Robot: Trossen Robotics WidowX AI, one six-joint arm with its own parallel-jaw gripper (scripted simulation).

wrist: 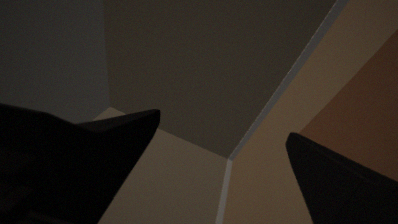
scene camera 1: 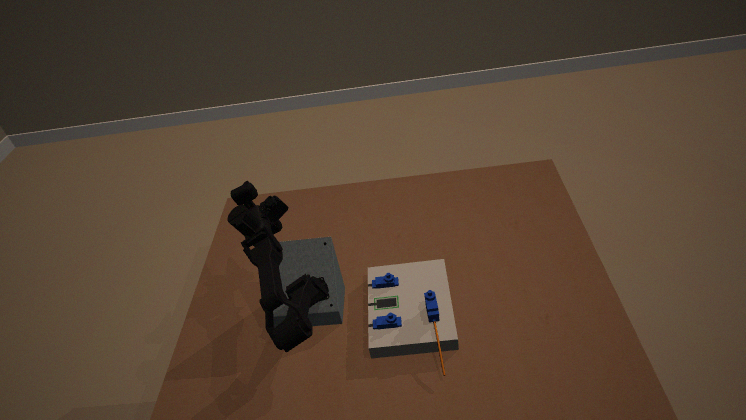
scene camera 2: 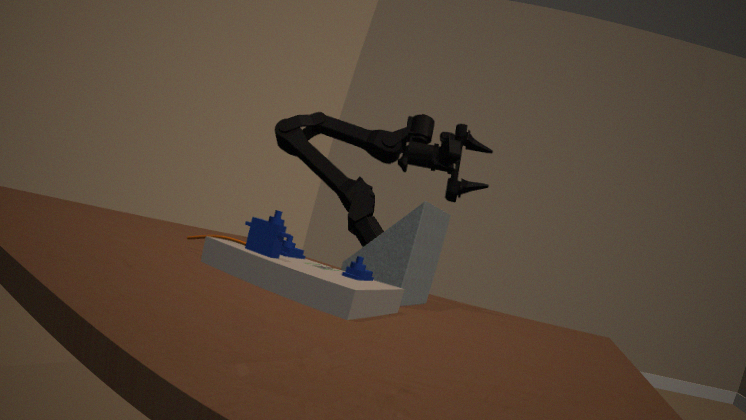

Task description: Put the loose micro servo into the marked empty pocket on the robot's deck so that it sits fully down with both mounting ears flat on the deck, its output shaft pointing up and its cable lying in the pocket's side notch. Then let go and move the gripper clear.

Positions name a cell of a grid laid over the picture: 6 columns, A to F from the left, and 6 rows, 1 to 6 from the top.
My gripper (scene camera 2: D3) is open and holds nothing. Further things: a blue micro servo (scene camera 2: C4) and a pale deck (scene camera 2: C5).
My gripper shows as well in the wrist view (wrist: D4) and in scene camera 1 (scene camera 1: C3). The pale deck also shows in scene camera 1 (scene camera 1: D5). The wrist view misses the blue micro servo: it is out of frame.
